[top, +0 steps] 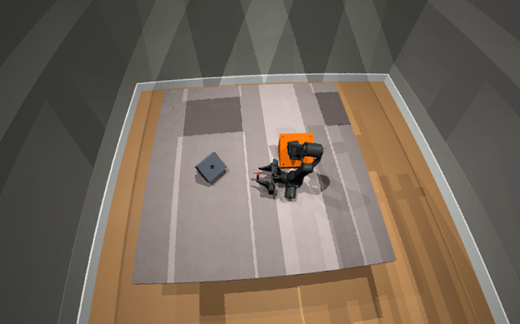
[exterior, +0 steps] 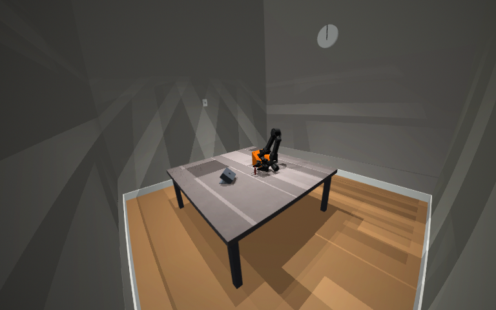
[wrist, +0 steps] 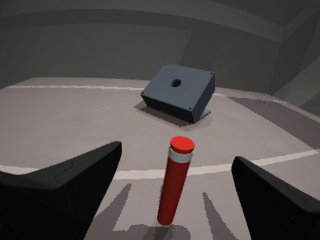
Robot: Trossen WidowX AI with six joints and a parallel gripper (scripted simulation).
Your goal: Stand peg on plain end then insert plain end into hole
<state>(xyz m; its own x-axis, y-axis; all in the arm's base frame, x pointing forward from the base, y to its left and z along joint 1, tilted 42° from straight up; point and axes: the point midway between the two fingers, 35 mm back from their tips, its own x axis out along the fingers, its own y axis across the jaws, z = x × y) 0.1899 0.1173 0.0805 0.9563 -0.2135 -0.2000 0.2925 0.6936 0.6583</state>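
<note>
The red peg lies 10 mm below my gripper tip. Round my gripper tip: sloped grey-blue panel 250 mm ahead, 90 mm to the right, 20 mm below.
</note>
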